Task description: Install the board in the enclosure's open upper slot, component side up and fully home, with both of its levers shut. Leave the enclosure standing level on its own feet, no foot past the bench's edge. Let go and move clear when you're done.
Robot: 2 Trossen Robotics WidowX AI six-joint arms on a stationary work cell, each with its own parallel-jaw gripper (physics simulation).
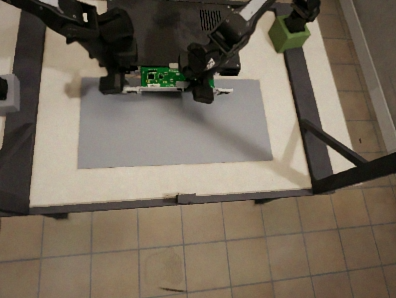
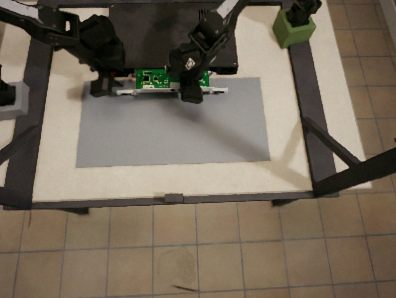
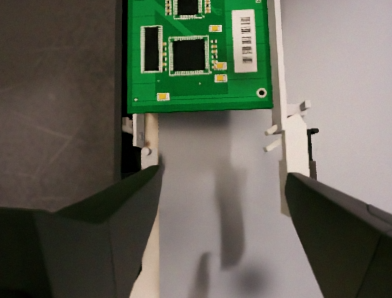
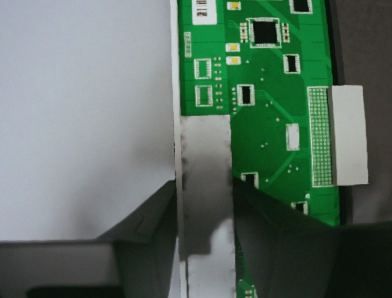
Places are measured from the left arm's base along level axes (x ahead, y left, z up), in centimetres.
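Pixels of known places: left gripper, fingertip midpoint: [image 1: 128, 75] [image 2: 122, 78] [image 3: 223, 178]; right gripper, fingertip midpoint: [image 1: 186, 86] [image 2: 180, 87] [image 4: 203, 187]; left arm's base at its link origin: [image 2: 4, 96]; right arm's base at its link origin: [image 1: 294, 25] [image 2: 297, 18].
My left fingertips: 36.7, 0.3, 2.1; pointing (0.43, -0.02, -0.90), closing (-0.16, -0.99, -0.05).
Note:
For each thing: its top centre in the pictures, then the offset to it from my left fingertips, as dx, dy, dz. Level surfaces: height alone.
- green board at its top centre: [image 4: 269, 134] [image 1: 178, 76] [image 2: 172, 77] +15.3, -0.5, -1.2
- dark enclosure at its top centre: [image 1: 174, 34] [image 2: 171, 35] +16.7, +17.0, -3.0
- white front panel at its top centre: [image 4: 176, 137] [image 1: 179, 87] [image 2: 172, 87] +14.9, -4.4, -1.2
- white lever at its top centre: [image 3: 296, 165] [image 1: 130, 88] [image 2: 125, 90] +0.2, -3.6, -1.3
- grey mat at its surface level: dz -7.8
- green block at its top centre: [image 2: 297, 18] [image 1: 294, 25] +60.1, +16.2, +0.5
- pale grey block at its top centre: [image 2: 4, 96] -36.7, -0.3, -2.1
The green board [image 1: 155, 76] [image 2: 150, 78] [image 3: 200, 95] [image 4: 260, 117] is component side up, with its rear edge along the front of the dark enclosure [image 1: 160, 37] [image 2: 160, 35] [image 3: 60, 90]. Its white connector [image 4: 349, 135] shows uncovered against the enclosure's dark top. The white front panel [image 1: 160, 89] faces away from the enclosure. A white lever [image 3: 296, 150] stretches outward at the panel's left end, another lever [image 1: 224, 91] [image 2: 218, 91] at its right. My right gripper [image 1: 202, 92] [image 2: 191, 92] [image 4: 203, 187] is shut on the board's metal block. My left gripper [image 3: 223, 178] is open beyond the board's left end, its front finger close to the lever.
A grey mat [image 1: 175, 135] [image 2: 175, 135] lies in front of the enclosure on the pale bench. A green block [image 1: 289, 35] [image 2: 293, 30] stands at the back right, a pale grey block [image 1: 11, 95] [image 2: 21, 100] at the left. Dark frame bars run along the bench's sides and front.

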